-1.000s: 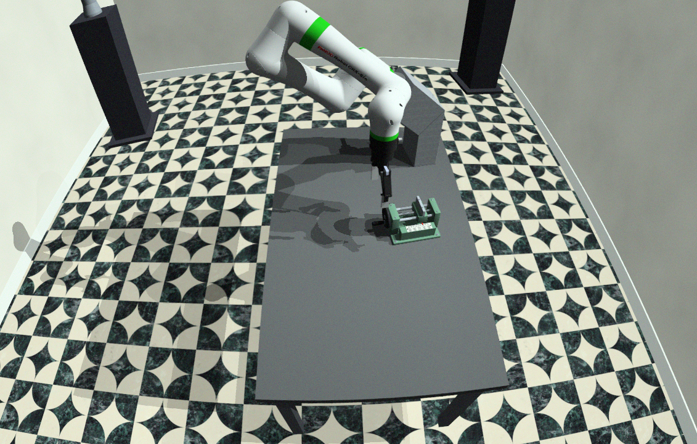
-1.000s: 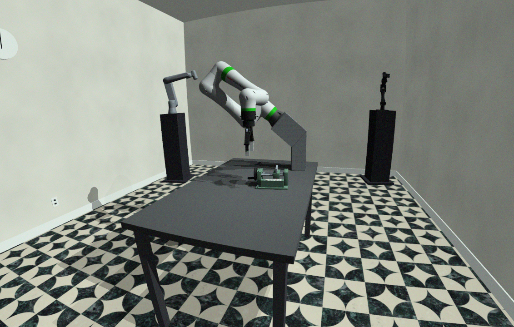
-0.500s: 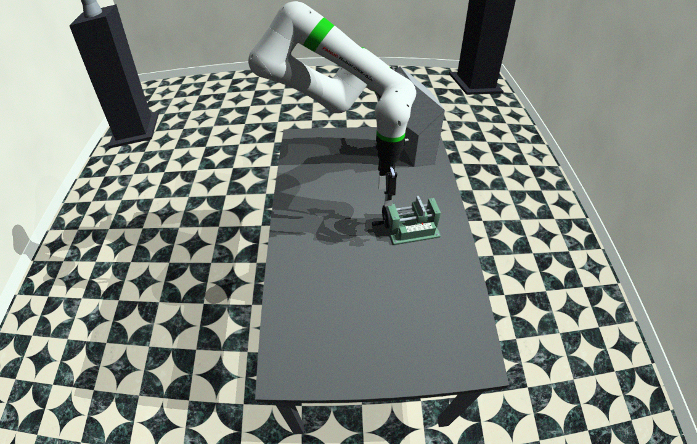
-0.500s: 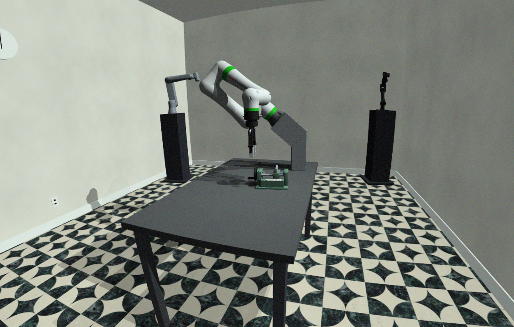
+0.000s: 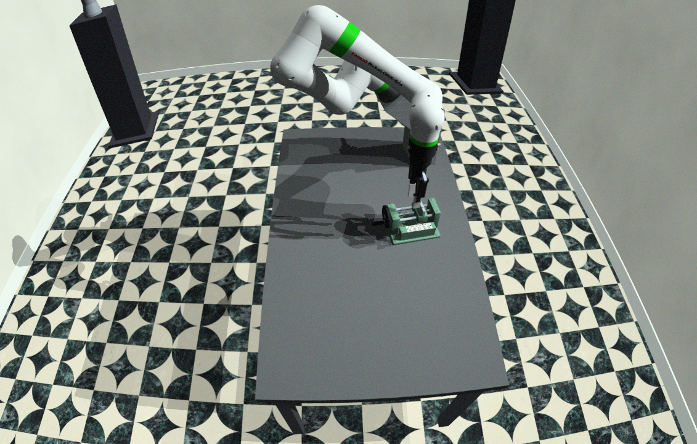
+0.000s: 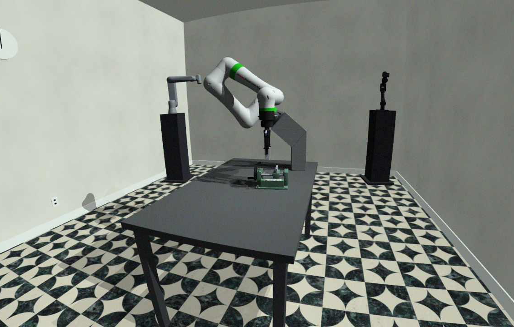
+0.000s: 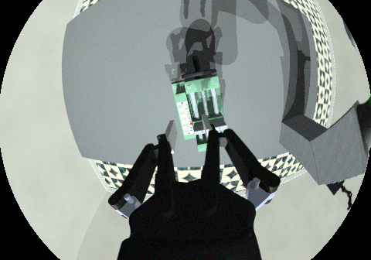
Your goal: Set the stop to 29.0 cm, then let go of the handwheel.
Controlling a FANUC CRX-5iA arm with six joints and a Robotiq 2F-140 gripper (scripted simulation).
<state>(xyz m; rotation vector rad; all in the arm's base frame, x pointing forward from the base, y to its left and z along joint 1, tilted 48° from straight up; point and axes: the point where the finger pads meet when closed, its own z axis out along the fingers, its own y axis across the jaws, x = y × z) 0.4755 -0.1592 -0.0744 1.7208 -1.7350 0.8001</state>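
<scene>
My hand is 17 cm above the black handwheel, 10 cm to the left of it and 5 cm past it. From my hand the other things lie so: green stop fixture (13 cm below, 5 cm to the left, 3 cm behind).
</scene>
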